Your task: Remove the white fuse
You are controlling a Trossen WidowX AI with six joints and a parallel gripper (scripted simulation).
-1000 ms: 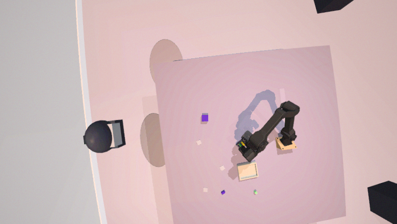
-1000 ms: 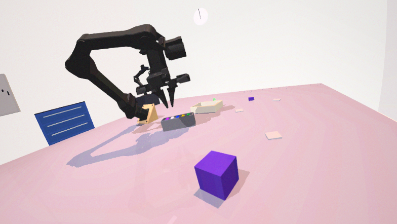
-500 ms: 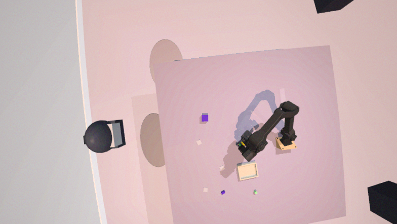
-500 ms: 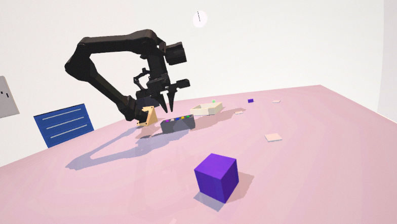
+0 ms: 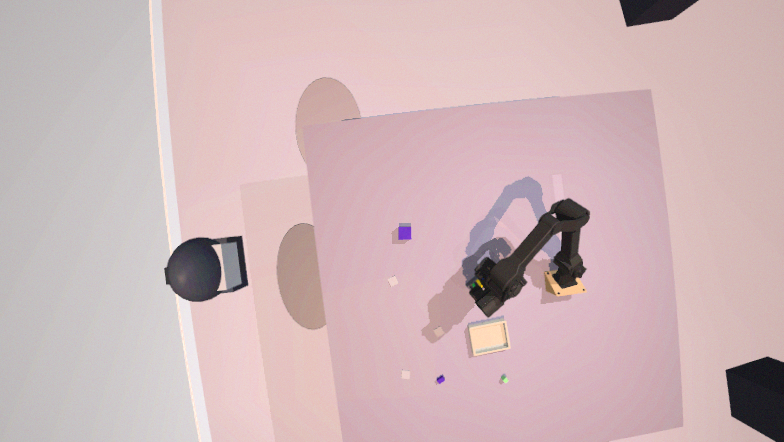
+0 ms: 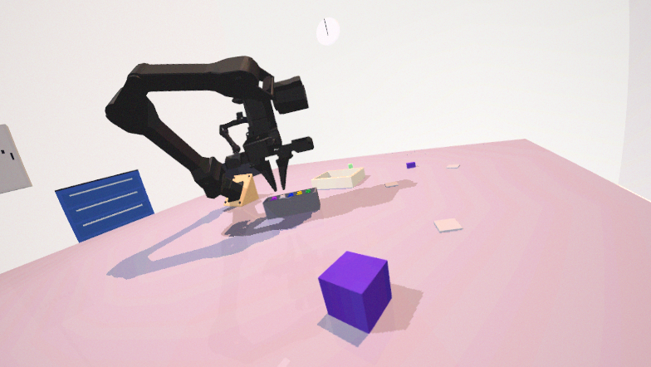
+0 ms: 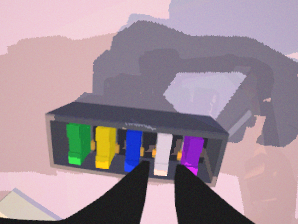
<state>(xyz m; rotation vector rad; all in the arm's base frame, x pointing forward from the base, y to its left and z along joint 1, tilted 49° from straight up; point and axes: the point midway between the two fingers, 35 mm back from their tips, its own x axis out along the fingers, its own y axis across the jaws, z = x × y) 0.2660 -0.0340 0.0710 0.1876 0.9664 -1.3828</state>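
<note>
The white fuse lies 30 mm below my gripper tip. Also, from my gripper tip: yellow fuse: 30 mm below, 30 mm ahead, 20 mm to the left; then purple fuse: 30 mm below, 20 mm behind, 10 mm to the right; then blue fuse: 30 mm below, 20 mm ahead, 10 mm to the left.
</note>
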